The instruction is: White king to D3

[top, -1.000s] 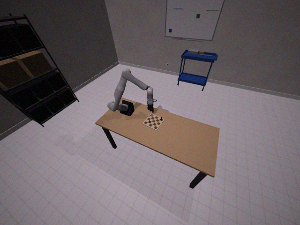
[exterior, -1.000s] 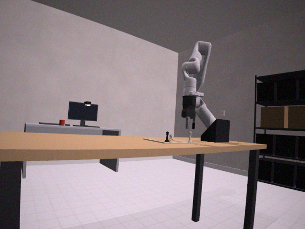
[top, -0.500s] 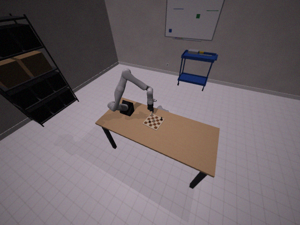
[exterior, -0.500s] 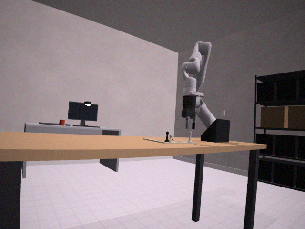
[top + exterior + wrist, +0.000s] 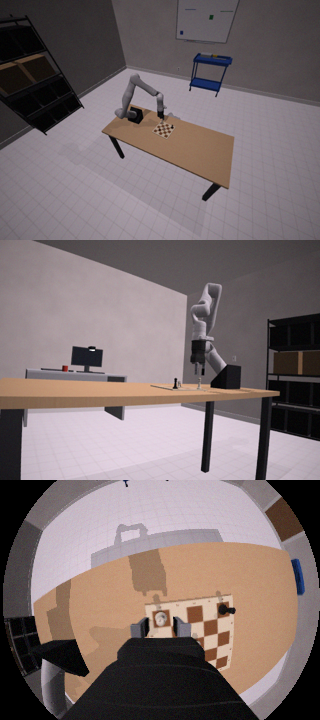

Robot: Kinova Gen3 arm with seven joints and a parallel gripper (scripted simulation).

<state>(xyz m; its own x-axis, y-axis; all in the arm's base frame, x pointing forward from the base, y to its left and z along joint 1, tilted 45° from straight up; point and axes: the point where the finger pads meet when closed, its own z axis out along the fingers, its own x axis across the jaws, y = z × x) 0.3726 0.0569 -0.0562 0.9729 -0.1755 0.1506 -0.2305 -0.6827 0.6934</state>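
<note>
My gripper is now 60 mm above the white king. Also, from my hand: chessboard: 60 mm ahead, 90 mm to the right, 90 mm below.
</note>
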